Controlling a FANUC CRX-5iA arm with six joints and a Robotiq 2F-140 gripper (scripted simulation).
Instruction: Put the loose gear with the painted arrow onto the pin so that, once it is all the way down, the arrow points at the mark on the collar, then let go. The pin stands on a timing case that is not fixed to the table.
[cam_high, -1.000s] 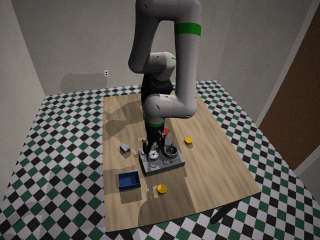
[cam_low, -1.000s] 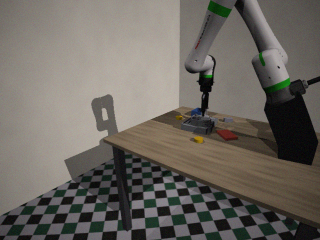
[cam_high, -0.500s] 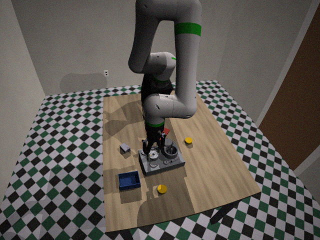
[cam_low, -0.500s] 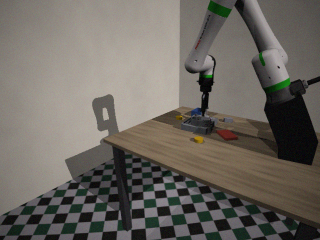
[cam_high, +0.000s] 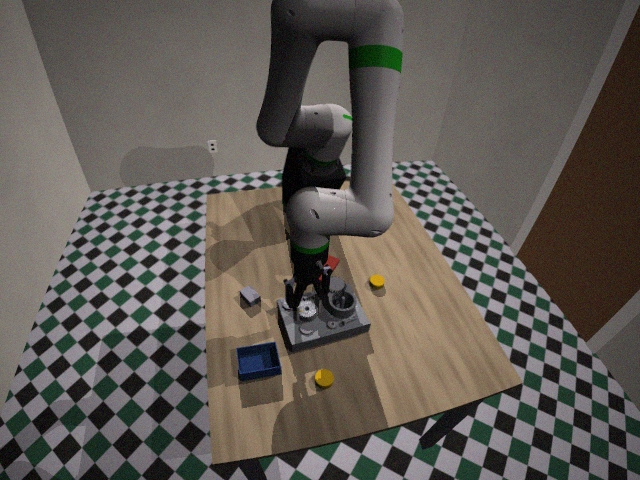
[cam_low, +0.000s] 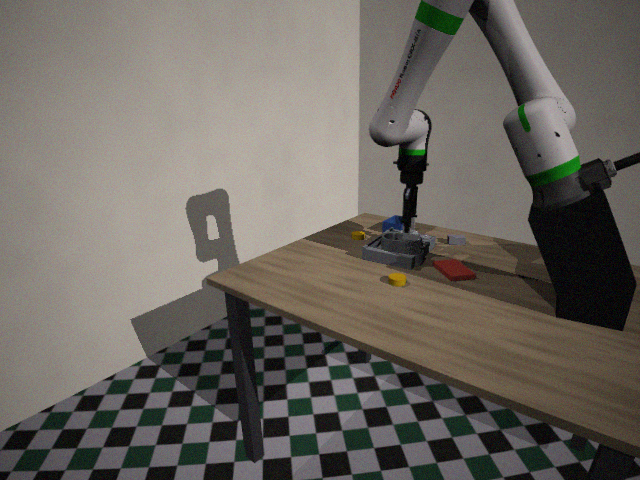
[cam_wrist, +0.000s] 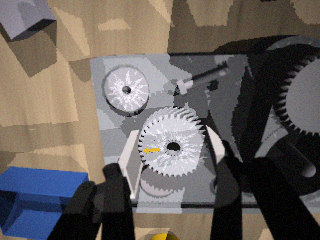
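Now: the grey bolt 50 mm behind my hand, 20 mm to the left of it and 30 mm below it. Also, from my hand: small grey block: 140 mm behind, 140 mm to the right, 60 mm below; then gear: 20 mm below; then blue bin: 90 mm ahead, 180 mm to the right, 60 mm below.
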